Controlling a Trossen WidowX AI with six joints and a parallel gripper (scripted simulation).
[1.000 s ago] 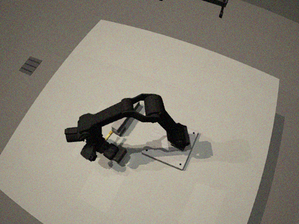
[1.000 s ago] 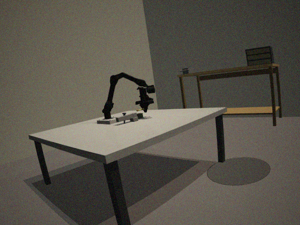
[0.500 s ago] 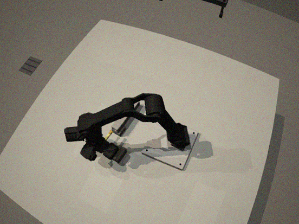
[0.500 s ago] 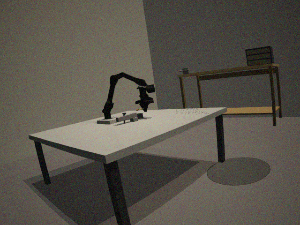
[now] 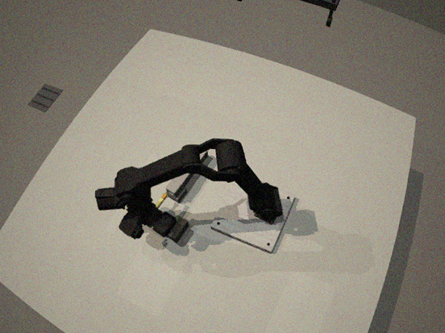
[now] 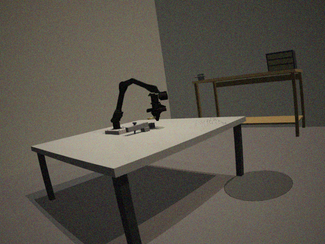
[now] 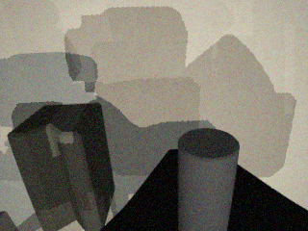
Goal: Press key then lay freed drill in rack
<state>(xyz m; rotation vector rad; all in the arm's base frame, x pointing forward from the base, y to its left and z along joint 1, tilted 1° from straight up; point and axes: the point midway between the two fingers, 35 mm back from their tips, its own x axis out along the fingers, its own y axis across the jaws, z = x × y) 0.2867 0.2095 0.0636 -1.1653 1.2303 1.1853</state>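
My gripper tip is 70 mm past the rack, 40 mm above it and 30 mm to the left of it. Round my gripper tip: blue key 220 mm to the right, 10 mm behind; then grey fixture block 200 mm to the right, 20 mm below.
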